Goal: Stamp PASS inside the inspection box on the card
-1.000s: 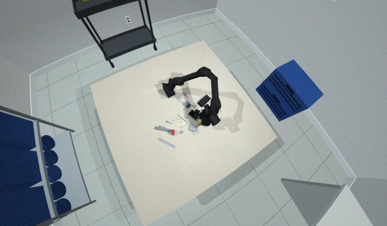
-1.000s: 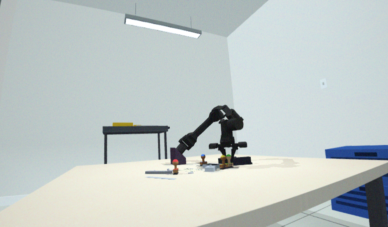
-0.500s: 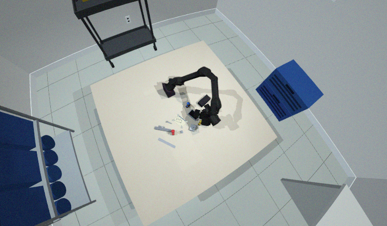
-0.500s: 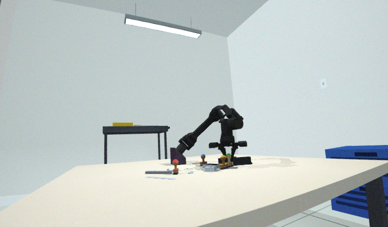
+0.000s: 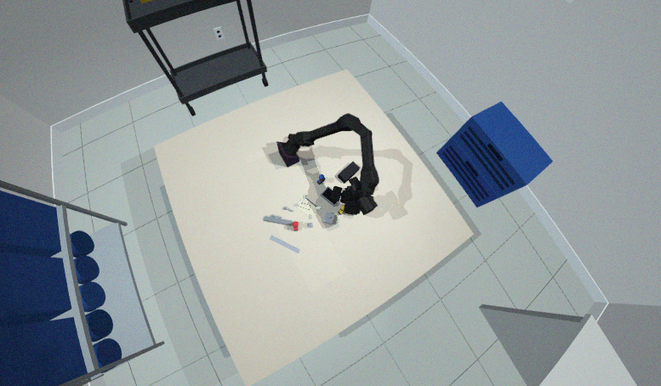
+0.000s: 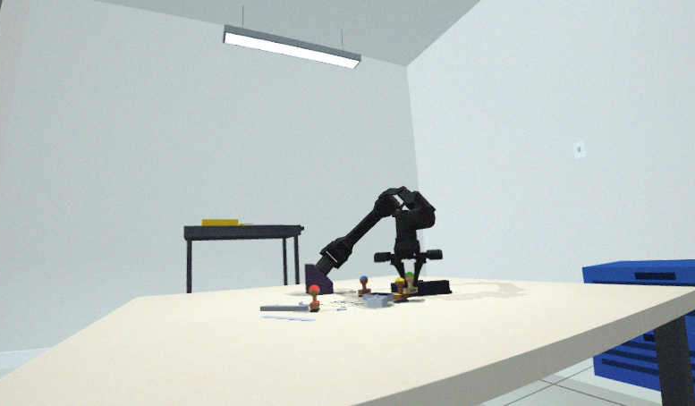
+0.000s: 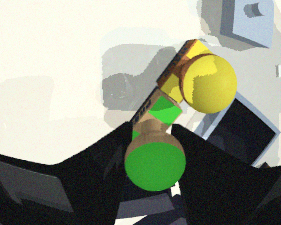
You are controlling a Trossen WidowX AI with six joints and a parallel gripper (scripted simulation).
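The yellow-knobbed stamp is 10 mm ahead of my gripper tip, 40 mm to the right of it and 20 mm below it. Round my gripper tip: blue-knobbed stamp 180 mm behind, 60 mm to the right, 20 mm below; ink pad 80 mm behind, 50 mm to the right, 30 mm below; small grey block 10 mm ahead, 110 mm to the right, 20 mm below.
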